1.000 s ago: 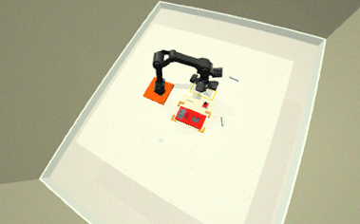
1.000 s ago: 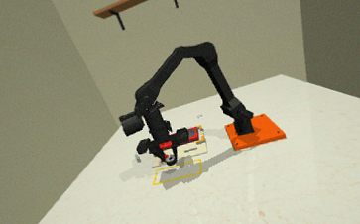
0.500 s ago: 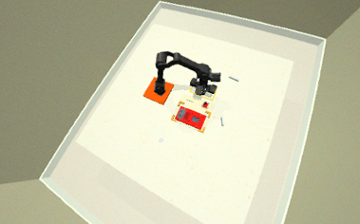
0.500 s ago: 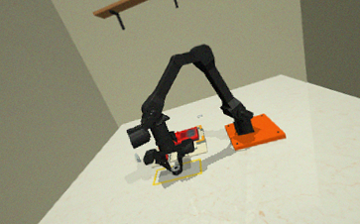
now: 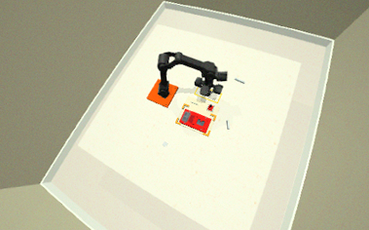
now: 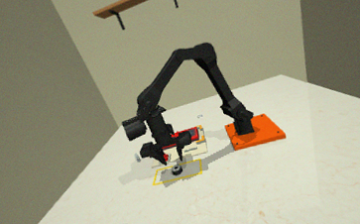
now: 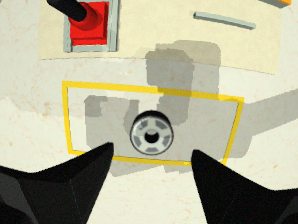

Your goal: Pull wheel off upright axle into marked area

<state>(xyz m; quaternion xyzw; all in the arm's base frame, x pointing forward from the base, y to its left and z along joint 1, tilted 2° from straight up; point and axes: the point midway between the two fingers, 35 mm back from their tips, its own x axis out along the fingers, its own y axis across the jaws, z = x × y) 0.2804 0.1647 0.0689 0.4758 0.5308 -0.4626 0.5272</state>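
The wheel lies 3 cm below my gripper tip. Round my gripper tip: pale base board (19 cm to the right, 3 cm below, 3 cm ahead).
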